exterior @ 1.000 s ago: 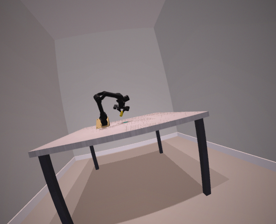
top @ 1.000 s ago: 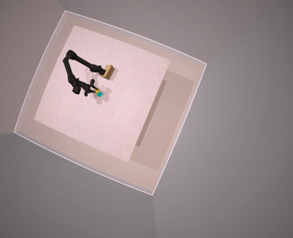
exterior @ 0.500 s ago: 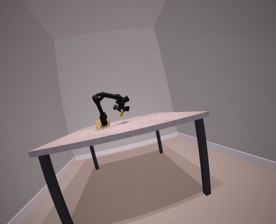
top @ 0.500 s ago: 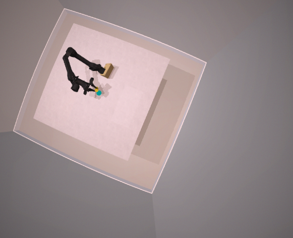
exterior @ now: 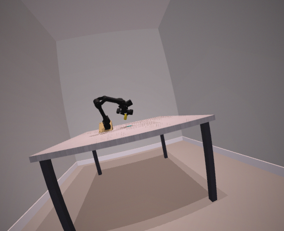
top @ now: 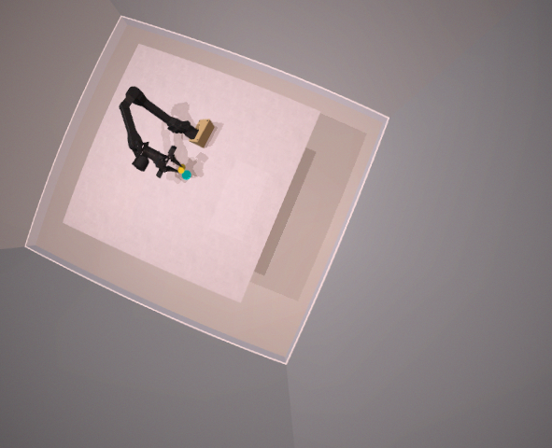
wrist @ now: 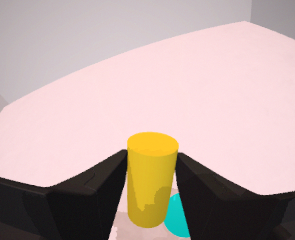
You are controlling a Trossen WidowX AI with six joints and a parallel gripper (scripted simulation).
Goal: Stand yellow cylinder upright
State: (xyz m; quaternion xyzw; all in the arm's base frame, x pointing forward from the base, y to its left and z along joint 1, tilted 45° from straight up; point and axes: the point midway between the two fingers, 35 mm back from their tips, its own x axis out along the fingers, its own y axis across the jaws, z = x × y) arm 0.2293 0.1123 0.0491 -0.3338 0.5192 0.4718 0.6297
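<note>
Right now the cyan circle is 14 cm below my gripper tip, 2 cm to the right of it and 1 cm ahead of it. Also, from my gripper tip: yellow tall cylinder (2 cm below, 1 cm to the right, 1 cm behind).
</note>
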